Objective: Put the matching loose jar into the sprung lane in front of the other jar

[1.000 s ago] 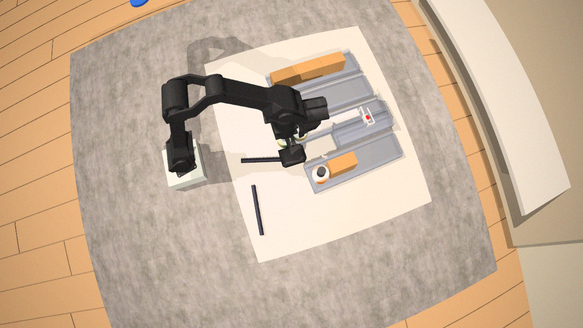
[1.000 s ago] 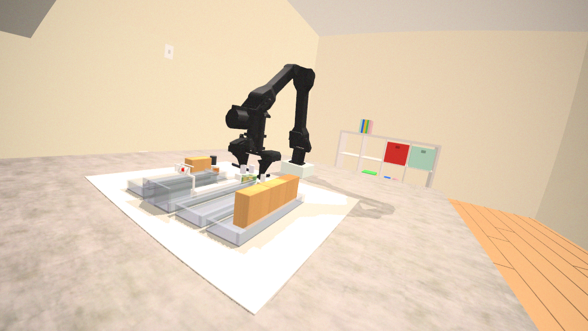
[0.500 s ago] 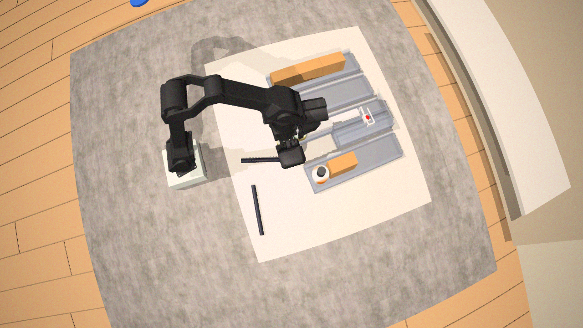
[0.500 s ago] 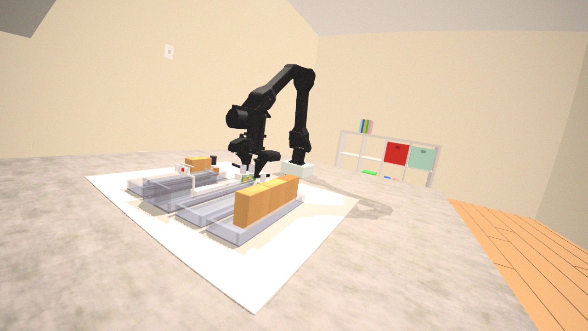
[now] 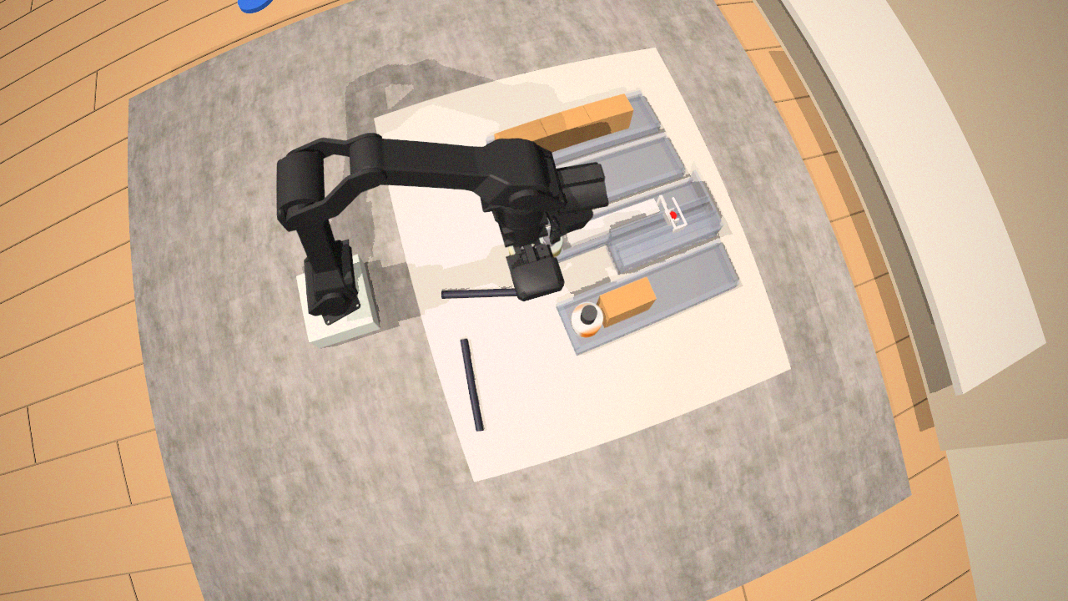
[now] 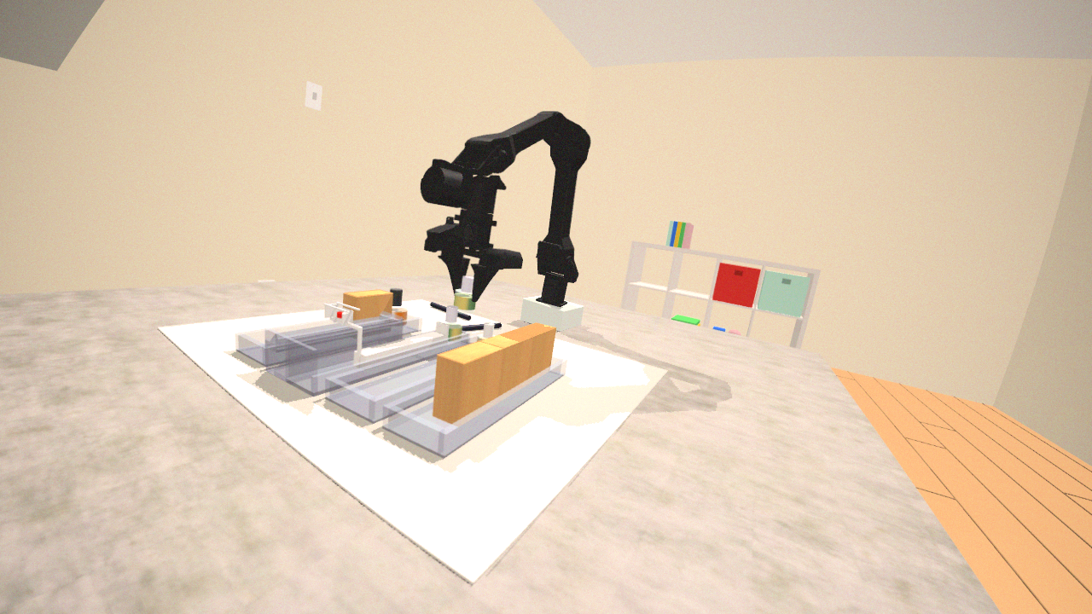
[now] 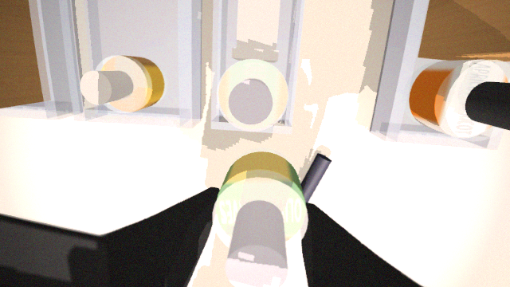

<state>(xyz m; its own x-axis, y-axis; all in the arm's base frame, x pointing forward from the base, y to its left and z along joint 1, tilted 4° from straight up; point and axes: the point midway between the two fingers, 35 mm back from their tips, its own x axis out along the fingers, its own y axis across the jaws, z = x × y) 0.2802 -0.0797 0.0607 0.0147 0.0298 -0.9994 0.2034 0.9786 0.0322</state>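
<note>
My gripper tip is 19 cm short of the sprung lane, 6 cm above it and 4 cm to the left of it. From my gripper tip the other things lie so: red mark: 23 cm ahead, 6 cm to the right, 1 cm below.
</note>
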